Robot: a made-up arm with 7 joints.
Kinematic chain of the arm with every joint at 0, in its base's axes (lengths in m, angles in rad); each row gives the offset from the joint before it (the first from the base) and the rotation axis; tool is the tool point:
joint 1: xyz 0 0 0.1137 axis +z
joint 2: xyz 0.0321 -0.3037 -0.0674 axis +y
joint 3: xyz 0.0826 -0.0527 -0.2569 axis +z
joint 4: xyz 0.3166 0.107 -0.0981 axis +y
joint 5: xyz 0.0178 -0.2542 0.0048 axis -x
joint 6: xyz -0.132 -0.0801 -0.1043 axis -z
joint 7: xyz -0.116 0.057 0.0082 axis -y
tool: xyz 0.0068 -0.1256 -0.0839
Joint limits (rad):
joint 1: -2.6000..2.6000
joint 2: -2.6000..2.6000
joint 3: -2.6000..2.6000
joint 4: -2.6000..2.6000
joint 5: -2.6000..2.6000
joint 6: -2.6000..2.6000
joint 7: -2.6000..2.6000
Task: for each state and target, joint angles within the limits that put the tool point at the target. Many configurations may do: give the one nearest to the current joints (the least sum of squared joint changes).
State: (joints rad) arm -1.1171 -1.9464 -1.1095 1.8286 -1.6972 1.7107 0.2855
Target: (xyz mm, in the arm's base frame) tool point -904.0 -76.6 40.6
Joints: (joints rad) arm -1.8208 -1.5363 -1.7019 2.0518 -2.1414 1.7195 0.0916
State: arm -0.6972 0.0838 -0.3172 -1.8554 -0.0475 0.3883 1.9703
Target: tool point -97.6 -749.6 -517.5
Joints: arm -0.7805 0.0558 0.0789 -1.5883 0.0947 0.4491 2.0631
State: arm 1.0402 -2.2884 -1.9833 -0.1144 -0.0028 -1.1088 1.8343
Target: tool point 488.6 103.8 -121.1
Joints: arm 0.7301 -1.9071 -2.4928 0.0650 0.4255 -0.9384 2.0915
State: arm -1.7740 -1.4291 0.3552 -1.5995 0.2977 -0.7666 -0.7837
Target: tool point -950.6 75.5 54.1
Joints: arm -2.2703 -1.1182 0.0369 -1.2263 0.9513 -0.9332 -0.9150
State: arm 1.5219 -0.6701 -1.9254 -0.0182 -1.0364 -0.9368 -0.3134
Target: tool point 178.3 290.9 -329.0
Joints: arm 1.7652 -0.6664 -2.2212 0.7224 -0.7651 -0.6195 -0.5167
